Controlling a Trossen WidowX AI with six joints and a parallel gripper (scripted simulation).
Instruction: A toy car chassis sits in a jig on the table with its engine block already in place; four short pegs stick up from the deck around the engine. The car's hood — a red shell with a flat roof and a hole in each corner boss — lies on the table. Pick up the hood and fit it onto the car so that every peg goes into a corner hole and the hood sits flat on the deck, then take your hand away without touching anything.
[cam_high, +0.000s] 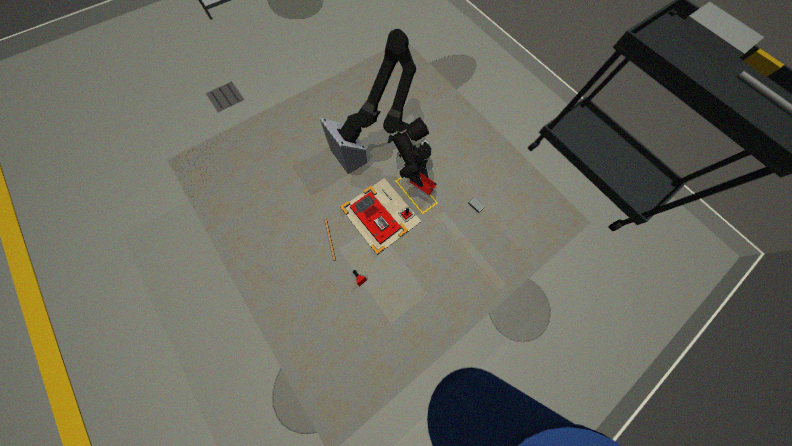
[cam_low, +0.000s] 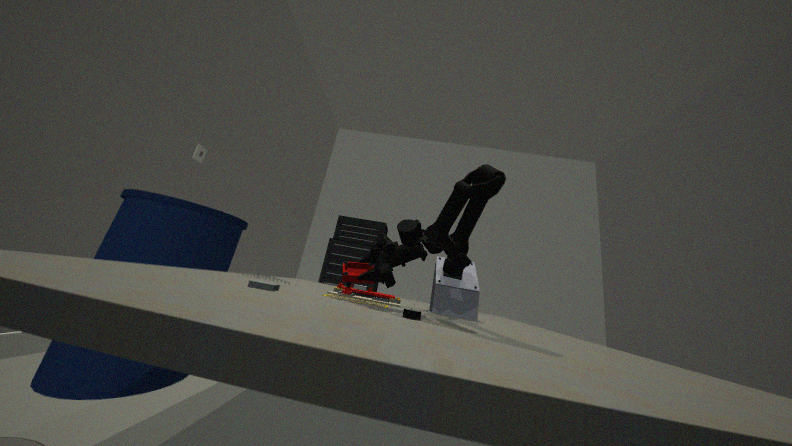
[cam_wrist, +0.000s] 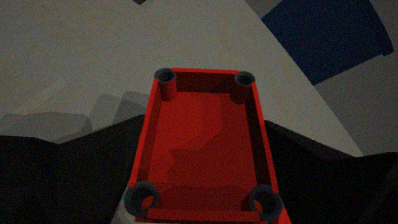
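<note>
The red hood is 1 cm to the right of my gripper tip and 1 cm below it. The rest, counted from my gripper tip: grey engine block: 4 cm ahead, 22 cm to the right, 6 cm below; thin orange rod: 2 cm behind, 43 cm to the right, 8 cm below.
</note>
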